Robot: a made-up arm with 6 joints. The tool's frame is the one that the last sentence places.
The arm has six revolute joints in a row. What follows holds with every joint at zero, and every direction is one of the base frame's. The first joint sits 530 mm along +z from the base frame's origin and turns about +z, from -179.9 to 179.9 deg. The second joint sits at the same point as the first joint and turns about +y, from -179.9 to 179.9 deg. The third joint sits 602 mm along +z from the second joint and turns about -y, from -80 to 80 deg. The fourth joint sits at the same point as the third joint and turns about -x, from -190 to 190 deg. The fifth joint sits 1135 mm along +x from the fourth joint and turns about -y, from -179.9 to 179.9 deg. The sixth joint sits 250 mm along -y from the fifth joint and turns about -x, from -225 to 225 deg. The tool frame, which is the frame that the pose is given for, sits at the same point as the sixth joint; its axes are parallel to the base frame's.
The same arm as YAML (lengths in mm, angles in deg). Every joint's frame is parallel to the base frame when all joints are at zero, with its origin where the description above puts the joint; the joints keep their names.
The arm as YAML. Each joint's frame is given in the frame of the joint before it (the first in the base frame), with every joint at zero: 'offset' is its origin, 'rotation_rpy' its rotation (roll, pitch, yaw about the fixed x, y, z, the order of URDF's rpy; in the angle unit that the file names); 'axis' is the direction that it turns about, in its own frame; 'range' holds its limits. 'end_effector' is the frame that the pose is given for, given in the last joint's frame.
length_unit: mm
angle_unit: deg
chain:
  - id: joint 1
    offset: [0.0, 0.0, 530.0]
    rotation_rpy: [0.0, 0.0, 0.0]
    axis: [0.0, 0.0, 1.0]
    range: [-179.9, 179.9]
  - id: joint 2
    offset: [0.0, 0.0, 0.0]
    rotation_rpy: [0.0, 0.0, 0.0]
    axis: [0.0, 1.0, 0.0]
    range: [-179.9, 179.9]
  - id: joint 3
    offset: [0.0, 0.0, 602.0]
    rotation_rpy: [0.0, 0.0, 0.0]
    axis: [0.0, -1.0, 0.0]
    range: [-80.0, 80.0]
  - id: joint 4
    offset: [0.0, 0.0, 0.0]
    rotation_rpy: [0.0, 0.0, 0.0]
    axis: [-1.0, 0.0, 0.0]
    range: [-190.0, 190.0]
  - id: joint 5
    offset: [1135.0, 0.0, 0.0]
    rotation_rpy: [0.0, 0.0, 0.0]
    axis: [0.0, -1.0, 0.0]
    range: [-179.9, 179.9]
  - id: joint 6
    offset: [0.0, -250.0, 0.0]
    rotation_rpy: [0.0, 0.0, 0.0]
    axis: [-1.0, 0.0, 0.0]
    range: [-225.0, 225.0]
end_effector:
  offset: [0.0, 0.0, 0.0]
  rotation_rpy: [0.0, 0.0, 0.0]

